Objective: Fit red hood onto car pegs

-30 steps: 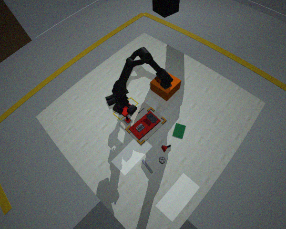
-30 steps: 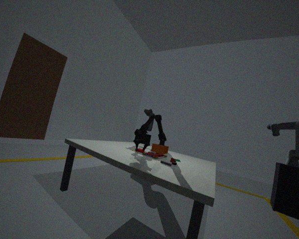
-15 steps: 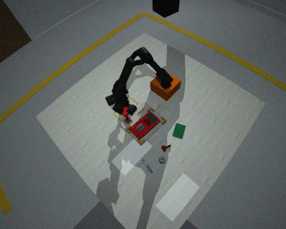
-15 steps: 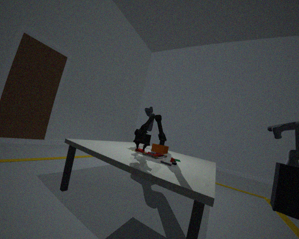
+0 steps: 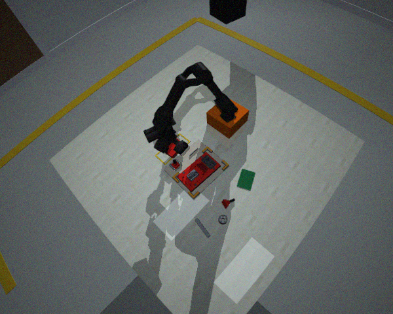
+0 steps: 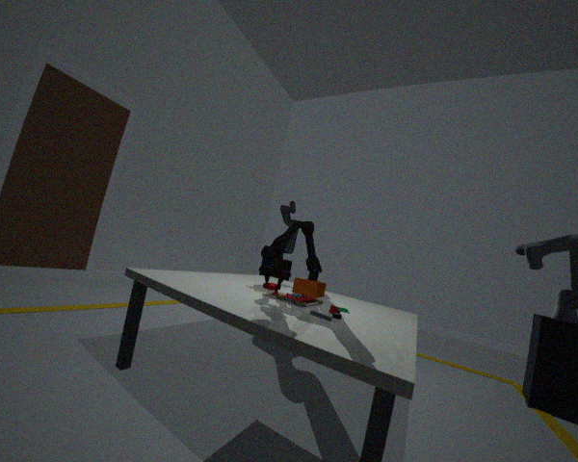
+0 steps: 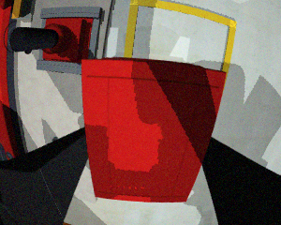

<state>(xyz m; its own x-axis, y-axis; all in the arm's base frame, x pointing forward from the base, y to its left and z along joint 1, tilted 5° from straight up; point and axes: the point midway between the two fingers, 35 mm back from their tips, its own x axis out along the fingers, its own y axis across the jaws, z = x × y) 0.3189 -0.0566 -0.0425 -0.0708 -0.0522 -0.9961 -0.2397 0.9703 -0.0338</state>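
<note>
My gripper tip is 10 mm short of the grey engine block, 190 mm to the right of it and 10 mm above it. The rest, counted from my gripper tip: grey bar (120 mm ahead, 420 mm to the left, 30 mm below); then red hood (right at my gripper tip); then green card (200 mm behind, 360 mm to the left, 40 mm below).
</note>
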